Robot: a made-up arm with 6 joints. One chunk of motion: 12 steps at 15 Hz.
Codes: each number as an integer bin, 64 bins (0 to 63) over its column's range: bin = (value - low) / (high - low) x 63, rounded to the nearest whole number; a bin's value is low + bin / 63 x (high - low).
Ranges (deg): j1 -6..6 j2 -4..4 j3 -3..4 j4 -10..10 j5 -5..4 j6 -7..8
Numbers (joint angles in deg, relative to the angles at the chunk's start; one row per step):
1: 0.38 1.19 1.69 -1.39 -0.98 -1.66
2: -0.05 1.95 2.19 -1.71 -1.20 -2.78
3: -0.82 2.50 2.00 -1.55 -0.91 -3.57
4: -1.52 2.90 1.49 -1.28 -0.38 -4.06
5: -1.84 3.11 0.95 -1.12 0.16 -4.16
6: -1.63 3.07 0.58 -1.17 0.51 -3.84
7: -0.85 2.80 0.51 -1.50 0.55 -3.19
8: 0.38 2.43 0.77 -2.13 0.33 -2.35
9: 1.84 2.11 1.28 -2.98 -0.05 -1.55
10: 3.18 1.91 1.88 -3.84 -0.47 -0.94
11: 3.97 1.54 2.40 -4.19 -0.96 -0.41
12: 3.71 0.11 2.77 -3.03 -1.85 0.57
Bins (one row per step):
1: 33 41 42 27 28 22
2: 31 47 47 26 27 18
3: 27 51 45 27 29 14
4: 24 54 40 27 32 12
5: 22 56 36 28 36 12
6: 23 56 32 28 39 13
7: 27 54 32 27 39 16
8: 33 51 34 25 37 20
9: 41 48 39 22 35 23
10: 48 47 44 19 32 25
11: 52 44 49 18 28 28
12: 51 32 52 22 22 32

